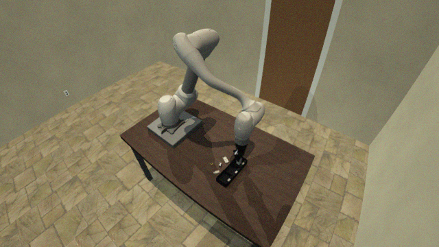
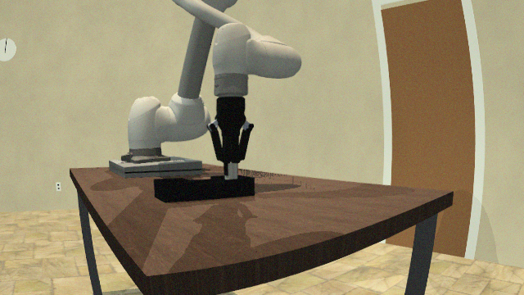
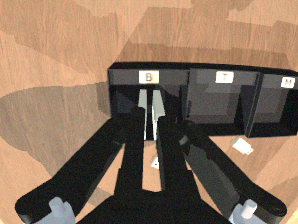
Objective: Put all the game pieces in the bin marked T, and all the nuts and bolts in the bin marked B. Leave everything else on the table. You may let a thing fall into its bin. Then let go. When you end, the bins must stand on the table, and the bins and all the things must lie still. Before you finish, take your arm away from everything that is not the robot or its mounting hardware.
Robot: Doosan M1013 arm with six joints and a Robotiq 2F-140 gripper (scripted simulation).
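Now: the dark piece 80 mm behind my hand, 90 mm to the left of it and 40 mm below it. Round my hand: white domino: 100 mm behind, 10 mm to the right, 40 mm below; gold ring-shaped nut: 170 mm behind, 100 mm to the right, 50 mm below; black bin: 10 mm behind, 80 mm to the right, 30 mm below.
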